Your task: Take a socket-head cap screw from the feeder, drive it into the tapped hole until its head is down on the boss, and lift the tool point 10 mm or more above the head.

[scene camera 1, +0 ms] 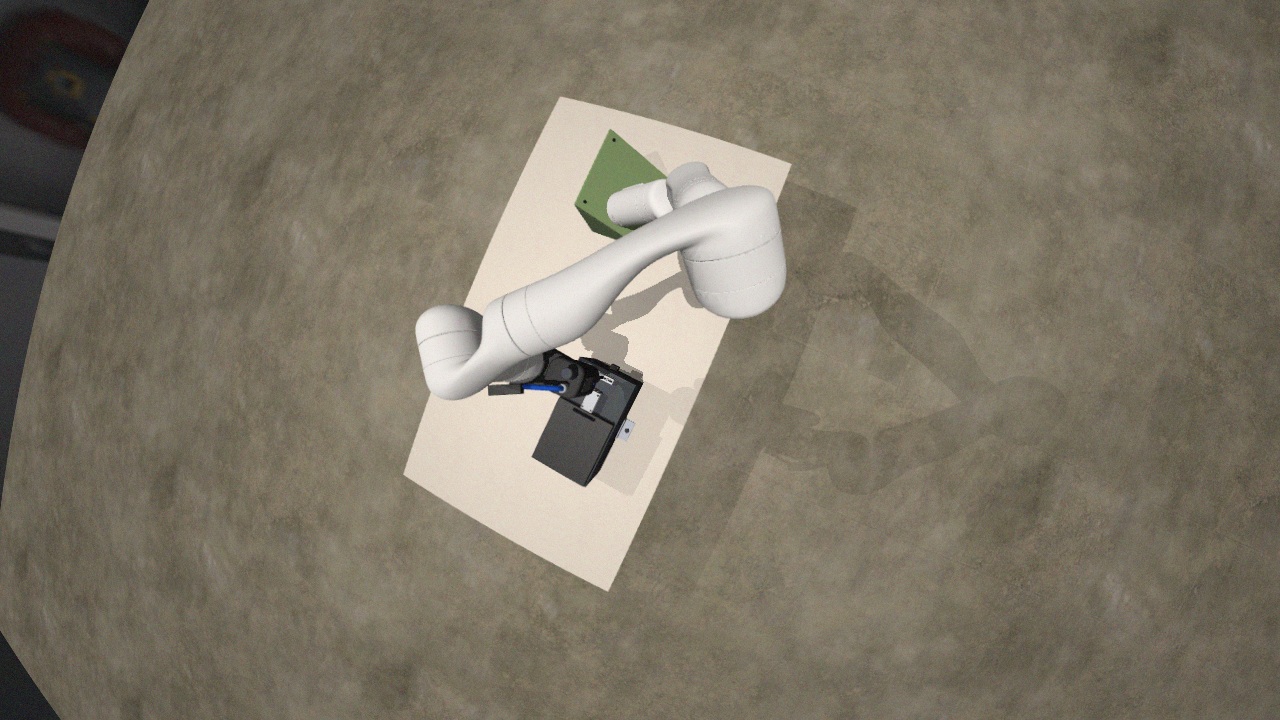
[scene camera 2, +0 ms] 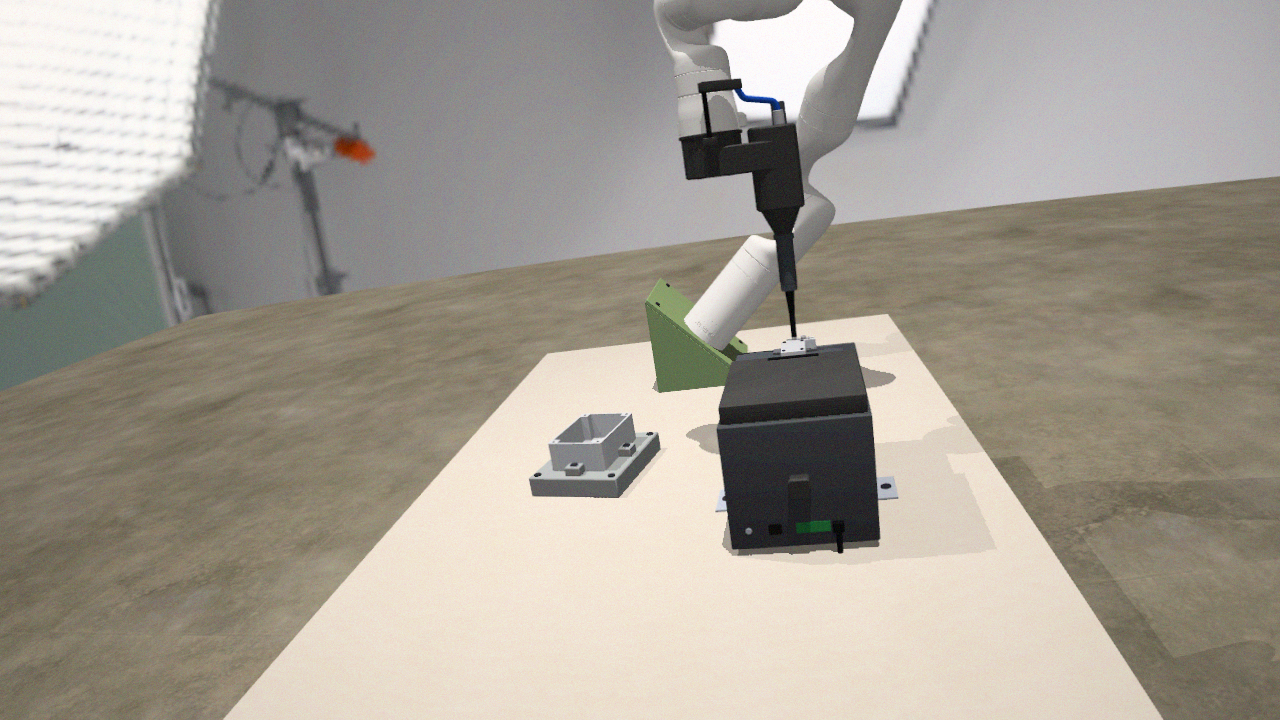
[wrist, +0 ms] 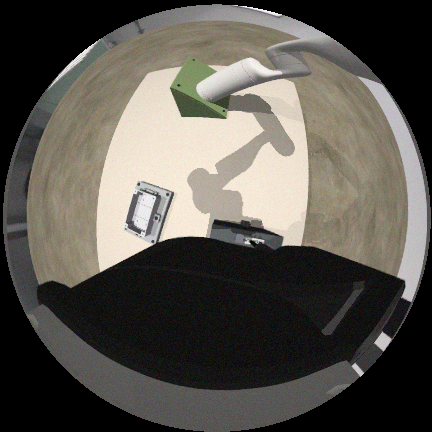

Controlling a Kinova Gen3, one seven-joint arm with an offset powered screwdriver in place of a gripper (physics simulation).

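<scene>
My gripper, a black screwdriver (scene camera 2: 793,333), points down with its thin bit's tip at the silver pickup block (scene camera 2: 795,346) (scene camera 1: 590,402) on the feeder. Whether the tip touches a screw is too small to tell; no screw can be made out. The dark box-shaped feeder (scene camera 2: 796,456) (scene camera 1: 571,445) (wrist: 226,232) stands on the pale board. The grey open-topped housing (scene camera 2: 577,454) sits on a flat grey base (scene camera 2: 574,488) left of the feeder; the housing (wrist: 156,206) also shows in the wrist view. It has small lugs and corner holes; which hole is the tapped one is unclear. In scene camera 1 the arm hides the housing.
The white arm (scene camera 1: 586,282) (scene camera 2: 729,295) (wrist: 232,80) rises from a green wedge mount (scene camera 1: 613,174) (scene camera 2: 680,353) (wrist: 192,82) at the board's far end. The pale board (scene camera 1: 483,447) (scene camera 2: 501,608) (wrist: 130,140) lies on a brown floor. The tool's black housing (wrist: 215,320) covers the wrist view's lower part.
</scene>
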